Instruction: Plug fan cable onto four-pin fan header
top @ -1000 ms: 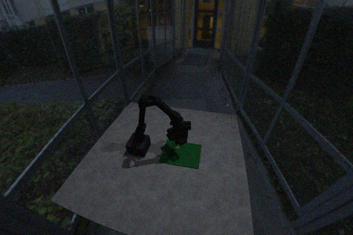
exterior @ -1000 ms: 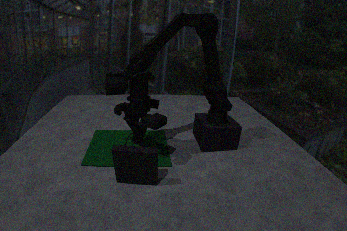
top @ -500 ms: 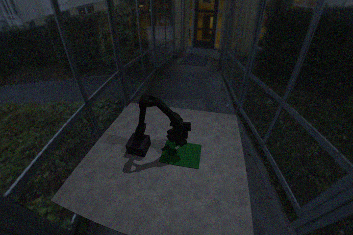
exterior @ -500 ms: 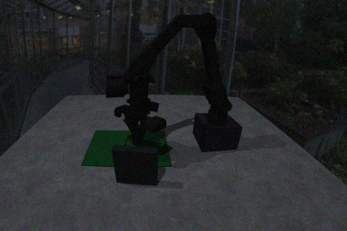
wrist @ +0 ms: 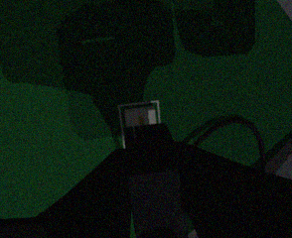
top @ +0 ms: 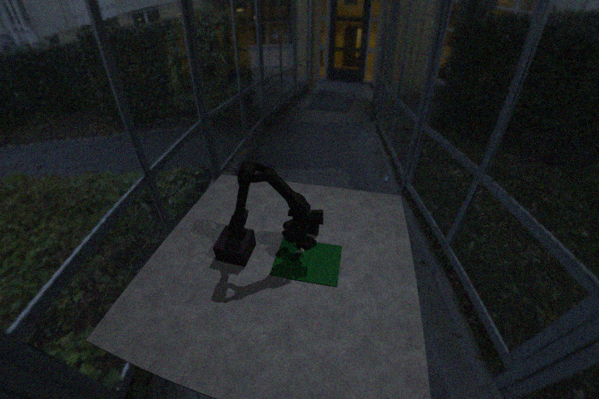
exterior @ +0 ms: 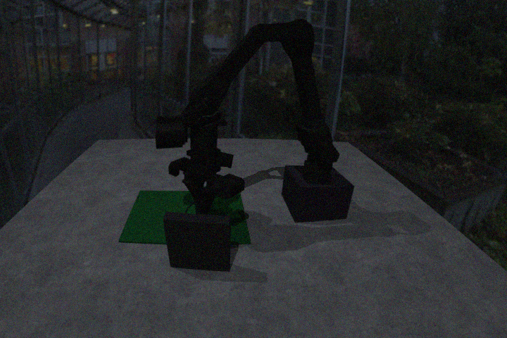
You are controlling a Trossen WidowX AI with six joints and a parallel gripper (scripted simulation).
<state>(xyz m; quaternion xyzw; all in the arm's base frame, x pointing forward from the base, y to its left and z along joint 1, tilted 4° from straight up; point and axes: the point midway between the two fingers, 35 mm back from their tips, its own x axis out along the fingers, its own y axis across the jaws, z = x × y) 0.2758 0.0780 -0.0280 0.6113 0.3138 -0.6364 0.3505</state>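
The green board is 6 cm ahead of my gripper tip, 3 cm to the right of it and 6 cm below it. From my gripper tip the other things lie so: dark fan plug (1 cm to the left, 1 cm above); dark square fan (1 cm behind, 14 cm to the left, 2 cm above).
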